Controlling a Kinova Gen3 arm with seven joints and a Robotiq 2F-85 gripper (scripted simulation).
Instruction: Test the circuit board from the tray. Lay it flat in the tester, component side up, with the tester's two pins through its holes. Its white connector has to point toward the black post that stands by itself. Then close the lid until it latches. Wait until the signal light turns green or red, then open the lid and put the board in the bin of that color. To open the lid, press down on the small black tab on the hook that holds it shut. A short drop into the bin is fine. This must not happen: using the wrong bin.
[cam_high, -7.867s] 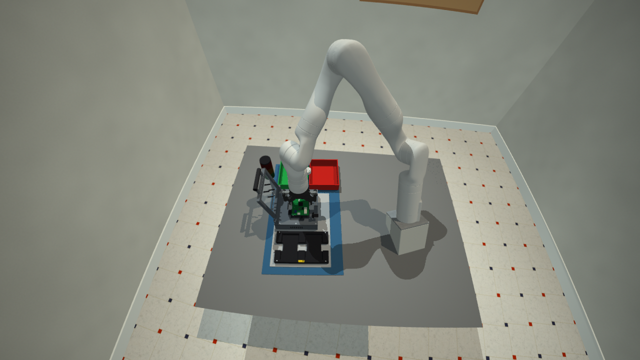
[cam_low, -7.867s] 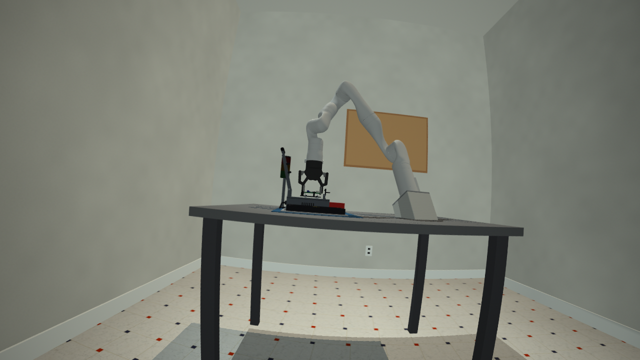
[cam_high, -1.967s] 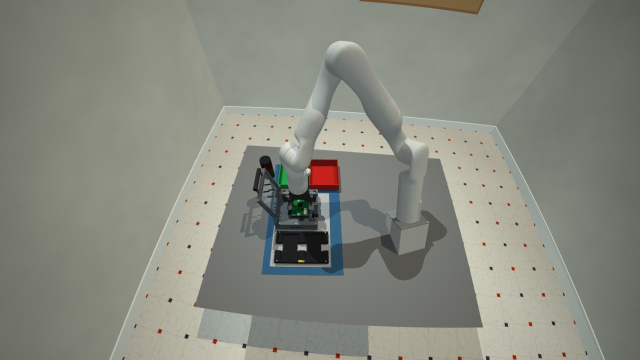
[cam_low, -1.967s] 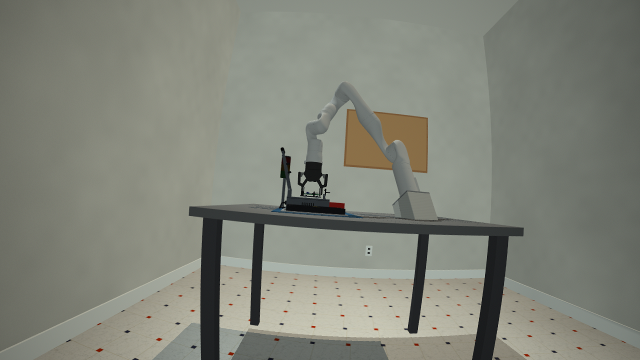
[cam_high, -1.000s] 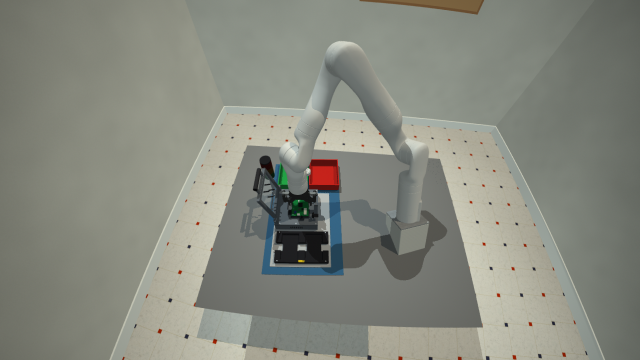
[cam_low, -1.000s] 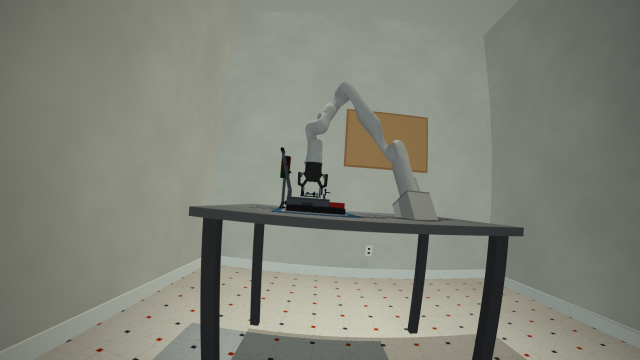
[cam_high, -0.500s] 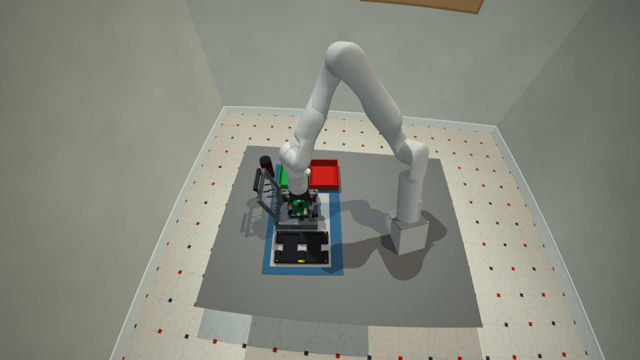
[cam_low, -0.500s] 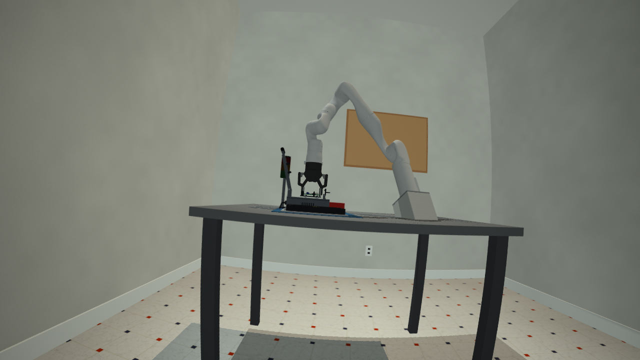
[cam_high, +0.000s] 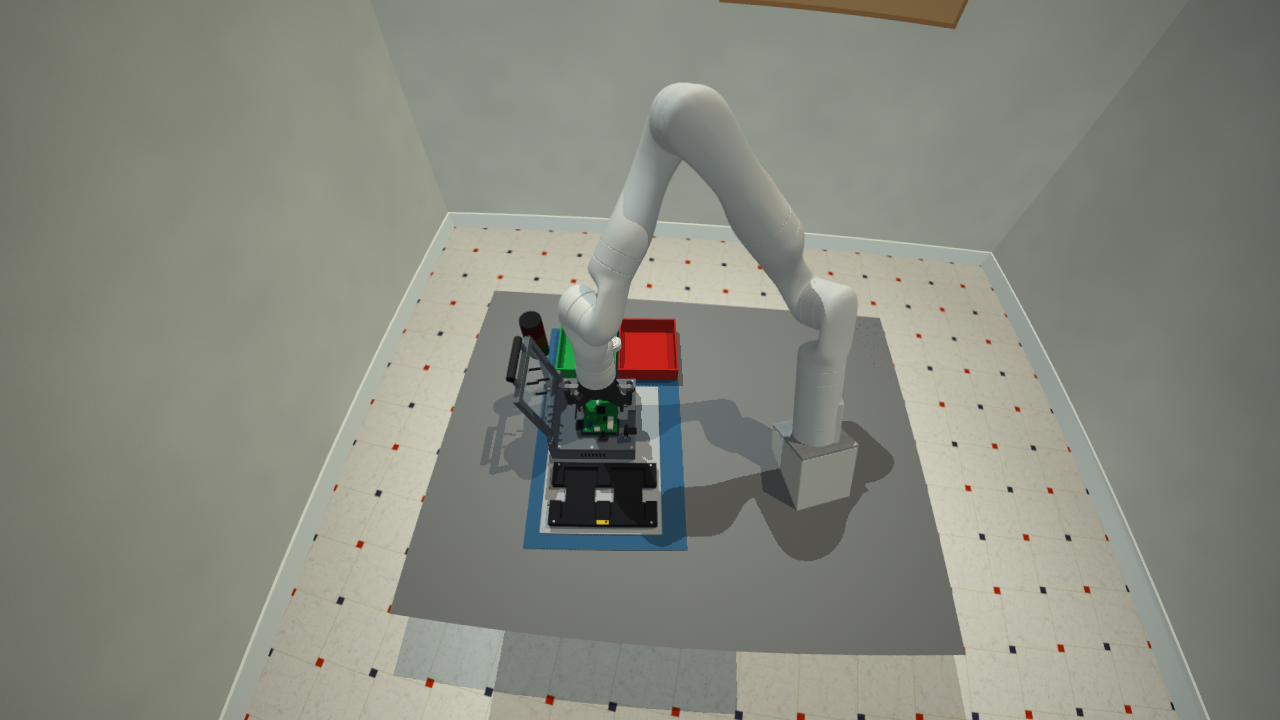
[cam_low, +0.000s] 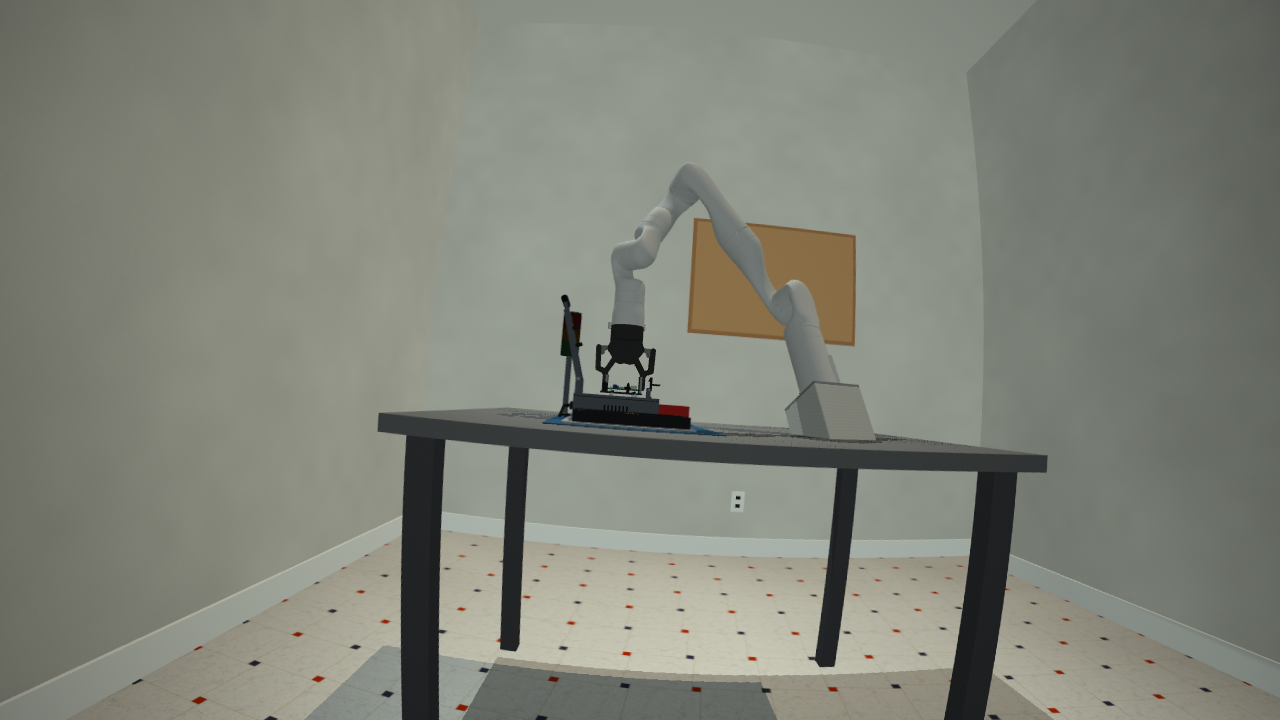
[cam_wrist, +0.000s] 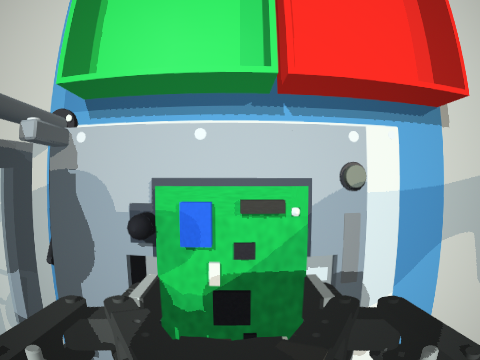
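My hand is right at the green circuit board. The rest, counted from my hand: green bin (190 mm to the right, 70 mm below, 70 mm ahead); then red bin (210 mm to the right, 80 mm behind, 70 mm below); then tester lid (120 mm ahead, 100 mm above, 20 mm to the left).
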